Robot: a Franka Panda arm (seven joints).
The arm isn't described. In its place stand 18 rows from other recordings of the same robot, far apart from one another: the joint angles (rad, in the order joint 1, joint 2, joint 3, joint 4, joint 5, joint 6, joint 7), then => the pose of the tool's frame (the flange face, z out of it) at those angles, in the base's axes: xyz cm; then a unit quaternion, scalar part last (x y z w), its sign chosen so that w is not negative.
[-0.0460 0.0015 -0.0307 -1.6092 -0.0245 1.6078 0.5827] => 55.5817, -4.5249, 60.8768, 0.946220, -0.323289, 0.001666, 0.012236
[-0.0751 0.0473 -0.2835 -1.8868 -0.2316 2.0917 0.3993] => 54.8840, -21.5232, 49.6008, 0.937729, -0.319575, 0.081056, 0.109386
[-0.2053 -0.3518 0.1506 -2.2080 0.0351 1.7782 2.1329] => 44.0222, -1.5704, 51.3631, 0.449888, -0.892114, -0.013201, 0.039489
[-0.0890 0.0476 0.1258 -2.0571 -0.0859 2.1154 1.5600] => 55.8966, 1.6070, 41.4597, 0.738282, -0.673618, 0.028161, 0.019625
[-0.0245 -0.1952 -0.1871 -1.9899 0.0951 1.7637 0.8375] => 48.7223, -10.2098, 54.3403, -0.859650, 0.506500, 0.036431, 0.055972
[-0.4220 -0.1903 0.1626 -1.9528 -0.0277 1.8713 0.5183] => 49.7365, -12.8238, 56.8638, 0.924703, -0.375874, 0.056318, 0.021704
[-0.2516 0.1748 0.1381 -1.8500 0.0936 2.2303 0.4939] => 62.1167, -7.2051, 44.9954, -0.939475, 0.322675, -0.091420, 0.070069
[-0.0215 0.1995 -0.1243 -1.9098 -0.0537 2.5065 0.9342] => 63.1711, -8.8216, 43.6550, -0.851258, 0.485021, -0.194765, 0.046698
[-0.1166 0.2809 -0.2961 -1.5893 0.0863 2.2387 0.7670] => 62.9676, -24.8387, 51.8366, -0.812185, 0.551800, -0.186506, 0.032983
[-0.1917 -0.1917 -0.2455 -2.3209 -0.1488 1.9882 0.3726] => 41.5060, -20.5619, 40.4617, 0.930522, -0.356522, -0.073456, 0.040314
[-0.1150 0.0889 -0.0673 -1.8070 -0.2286 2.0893 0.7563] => 59.5890, -11.9983, 50.9263, 0.902932, -0.405054, 0.122259, 0.075477
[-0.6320 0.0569 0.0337 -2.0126 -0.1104 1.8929 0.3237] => 44.5717, -31.3859, 41.2186, 0.900622, -0.422693, -0.093980, 0.037122
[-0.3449 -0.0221 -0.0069 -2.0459 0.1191 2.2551 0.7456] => 53.3518, -19.2407, 47.3057, -0.829278, 0.544525, -0.103134, 0.071788
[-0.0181 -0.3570 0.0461 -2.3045 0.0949 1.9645 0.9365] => 44.3901, 1.9806, 48.7875, -0.889382, 0.455673, 0.009107, 0.035750
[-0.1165 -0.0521 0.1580 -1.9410 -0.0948 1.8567 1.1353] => 54.0984, 1.6356, 50.1385, 0.860149, -0.507385, 0.013678, 0.050168
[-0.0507 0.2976 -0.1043 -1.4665 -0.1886 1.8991 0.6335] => 65.7100, -10.7464, 52.6543, 0.926161, -0.355525, 0.090957, 0.086914
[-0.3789 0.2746 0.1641 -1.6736 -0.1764 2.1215 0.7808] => 63.8455, -15.7335, 46.2235, 0.889608, -0.444390, 0.101044, 0.030087
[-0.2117 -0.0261 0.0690 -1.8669 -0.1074 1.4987 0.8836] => 50.6606, -8.4743, 49.8427, 0.859728, -0.478558, -0.138819, 0.112160
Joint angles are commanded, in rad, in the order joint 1, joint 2, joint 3, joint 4, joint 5, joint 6, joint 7. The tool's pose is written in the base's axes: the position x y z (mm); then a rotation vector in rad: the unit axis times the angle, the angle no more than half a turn. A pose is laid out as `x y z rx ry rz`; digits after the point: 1 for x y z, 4 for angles.
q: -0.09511 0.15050 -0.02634 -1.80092 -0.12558 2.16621 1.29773
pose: 619.9 -79.8 481.6 -2.4078 1.9454 -0.3768
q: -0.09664 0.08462 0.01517 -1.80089 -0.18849 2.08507 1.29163
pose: 604.5 -59.0 513.9 2.4607 -1.8645 0.4055
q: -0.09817 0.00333 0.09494 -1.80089 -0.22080 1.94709 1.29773
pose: 578.9 -16.7 548.4 2.4773 -1.7579 0.3671
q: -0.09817 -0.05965 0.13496 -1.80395 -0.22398 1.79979 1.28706
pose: 550.5 3.3 568.3 2.4578 -1.6909 0.2740
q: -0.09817 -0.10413 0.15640 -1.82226 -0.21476 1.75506 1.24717
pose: 533.6 15.6 579.0 2.4908 -1.6207 0.2483
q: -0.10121 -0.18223 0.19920 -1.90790 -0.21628 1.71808 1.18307
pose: 503.2 36.5 574.3 2.5291 -1.4740 0.2052
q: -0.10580 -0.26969 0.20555 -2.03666 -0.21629 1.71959 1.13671
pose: 471.2 35.8 554.9 2.5290 -1.3942 0.1603
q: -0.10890 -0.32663 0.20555 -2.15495 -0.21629 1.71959 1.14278
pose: 445.7 31.1 524.9 2.4873 -1.3844 0.0930
